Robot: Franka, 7 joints.
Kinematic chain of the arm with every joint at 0, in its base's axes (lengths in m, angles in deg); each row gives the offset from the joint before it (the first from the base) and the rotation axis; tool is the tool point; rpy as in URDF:
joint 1: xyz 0 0 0.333 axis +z
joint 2: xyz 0 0 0 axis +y
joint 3: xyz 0 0 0.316 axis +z
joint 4: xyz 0.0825 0 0 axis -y
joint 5: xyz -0.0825 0 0.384 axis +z
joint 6: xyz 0 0 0 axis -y
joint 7: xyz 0.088 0 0 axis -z
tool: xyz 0 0 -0.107 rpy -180 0 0
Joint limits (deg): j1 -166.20..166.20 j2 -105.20..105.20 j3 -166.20..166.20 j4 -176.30..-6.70 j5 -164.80..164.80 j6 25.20..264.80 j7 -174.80..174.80
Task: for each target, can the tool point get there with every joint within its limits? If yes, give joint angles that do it. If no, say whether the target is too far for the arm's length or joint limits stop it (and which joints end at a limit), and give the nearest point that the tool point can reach.
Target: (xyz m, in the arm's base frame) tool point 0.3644 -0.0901 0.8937
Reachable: yes | joints 16.12 -6.28 -19.73 -52.23 -19.87 55.94 131.57
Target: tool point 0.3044 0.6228 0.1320
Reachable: yes | joints 26.65 86.18 69.73 -86.35 34.33 220.99 -27.48
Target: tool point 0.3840 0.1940 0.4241
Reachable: yes | joints 137.81 49.92 -120.29 -144.15 -108.54 166.11 36.30
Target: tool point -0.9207 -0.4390 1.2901
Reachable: no: too far | nearest point -0.5647 -0.2693 0.9200 | short by 0.541 m
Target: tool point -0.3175 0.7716 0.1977
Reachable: yes | joints -49.40 -80.89 133.99 -41.40 -113.41 142.84 54.01
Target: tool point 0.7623 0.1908 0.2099
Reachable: yes | joints 44.83 86.84 -75.46 -66.91 -27.32 198.78 137.26
